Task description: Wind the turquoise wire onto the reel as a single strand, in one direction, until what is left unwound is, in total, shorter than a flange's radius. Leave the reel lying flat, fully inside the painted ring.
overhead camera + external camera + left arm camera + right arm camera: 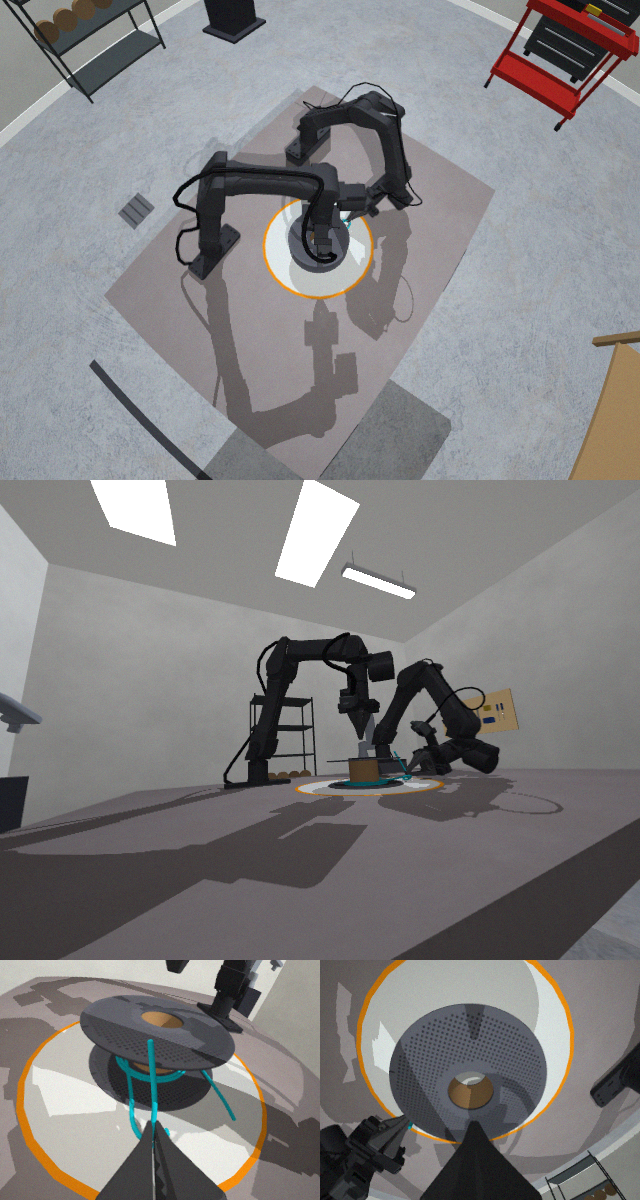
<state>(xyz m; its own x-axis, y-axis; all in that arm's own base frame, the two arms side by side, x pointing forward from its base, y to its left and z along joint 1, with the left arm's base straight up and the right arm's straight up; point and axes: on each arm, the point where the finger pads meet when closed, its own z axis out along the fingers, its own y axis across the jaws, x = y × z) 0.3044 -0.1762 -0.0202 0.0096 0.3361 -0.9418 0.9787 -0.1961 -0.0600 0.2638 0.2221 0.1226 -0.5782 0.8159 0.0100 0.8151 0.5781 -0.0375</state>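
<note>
The reel is 9 cm below my right hand. Also, from my right hand: orange painted ring (12 cm below).
My left gripper is now 4 cm past the orange painted ring, 12 cm to the left of it and 2 cm above it. Also, from my left hand: reel (3 cm behind, 12 cm to the right, 1 cm above).
</note>
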